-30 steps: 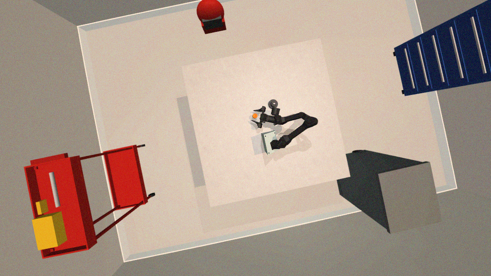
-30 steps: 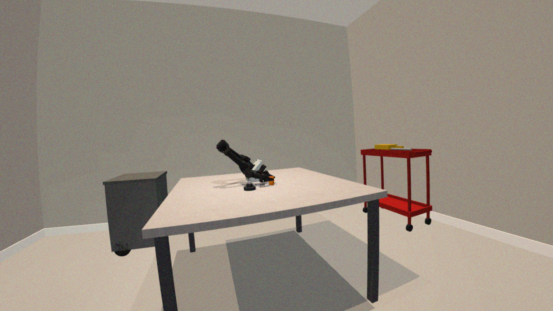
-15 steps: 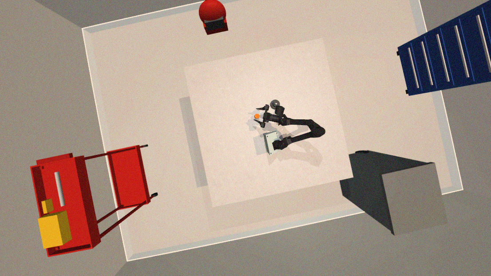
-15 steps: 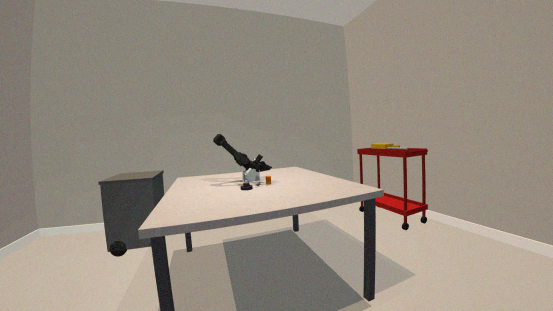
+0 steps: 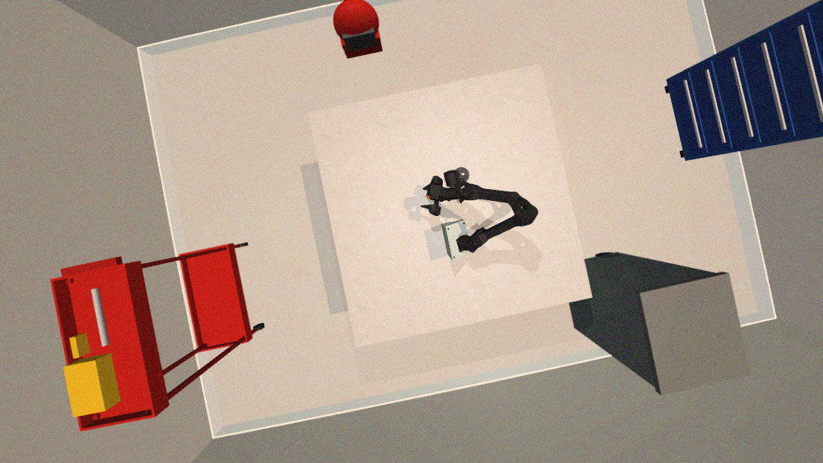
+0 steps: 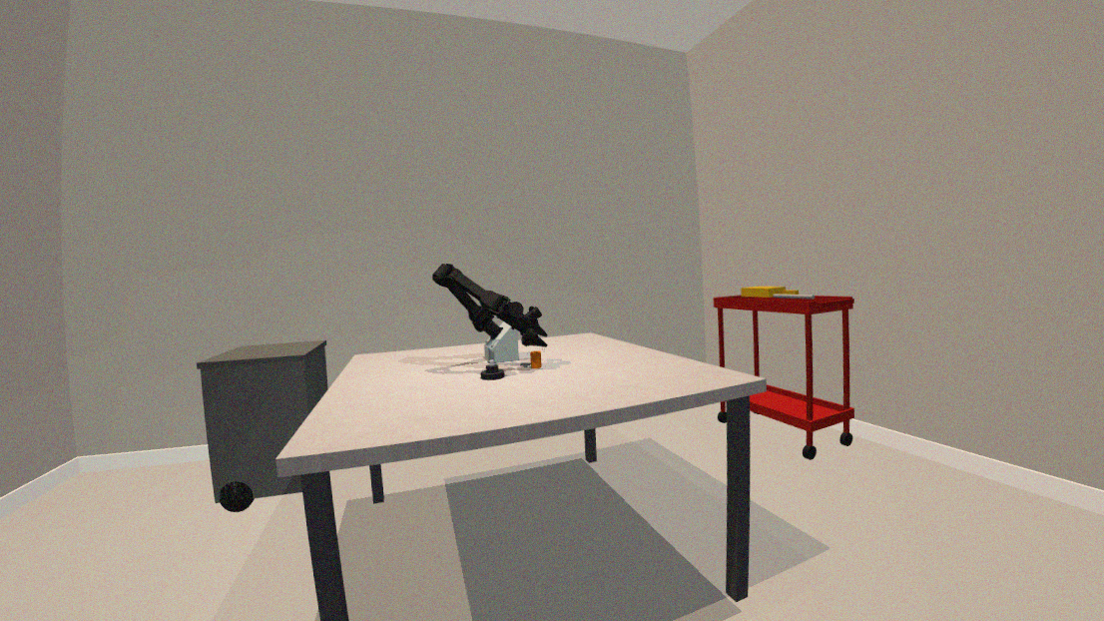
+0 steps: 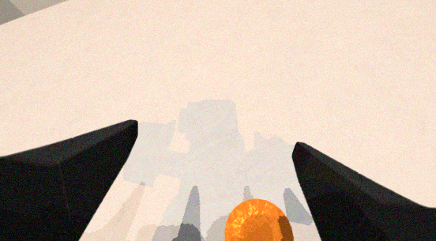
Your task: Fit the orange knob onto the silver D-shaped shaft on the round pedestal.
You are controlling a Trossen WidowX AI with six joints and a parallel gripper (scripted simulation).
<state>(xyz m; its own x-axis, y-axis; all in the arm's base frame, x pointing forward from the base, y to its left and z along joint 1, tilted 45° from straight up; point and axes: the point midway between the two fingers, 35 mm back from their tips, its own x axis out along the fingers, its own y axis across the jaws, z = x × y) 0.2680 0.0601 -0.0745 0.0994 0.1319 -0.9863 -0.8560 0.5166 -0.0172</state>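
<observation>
My gripper tip is now 50 mm to the left of the orange knob and 50 mm above it. Also, from my gripper tip: dark round pedestal 240 mm to the right, 70 mm below, 60 mm ahead.
</observation>
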